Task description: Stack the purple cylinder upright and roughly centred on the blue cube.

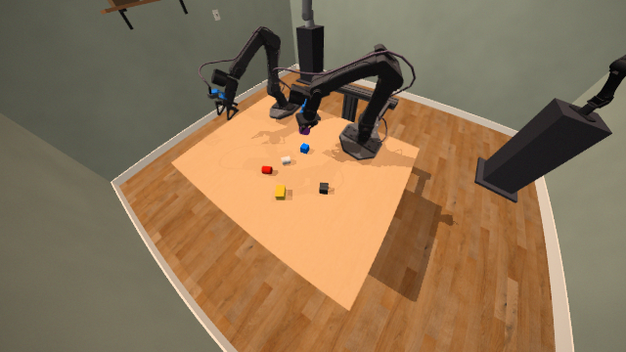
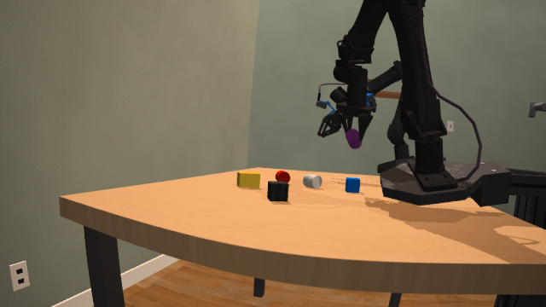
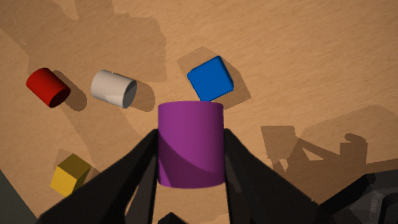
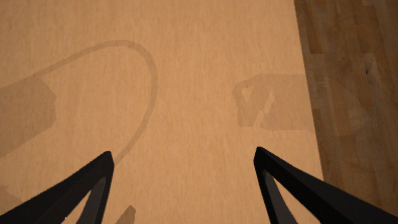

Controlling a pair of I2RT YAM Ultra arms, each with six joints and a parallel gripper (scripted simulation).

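Right now the blue cube is 14 cm below my left hand and 1 cm to the right of it. Also, from my left hand: purple cylinder 1 cm below; white cylinder 14 cm below, 12 cm ahead, 4 cm to the right; red cylinder 23 cm ahead, 14 cm below, 7 cm to the right.
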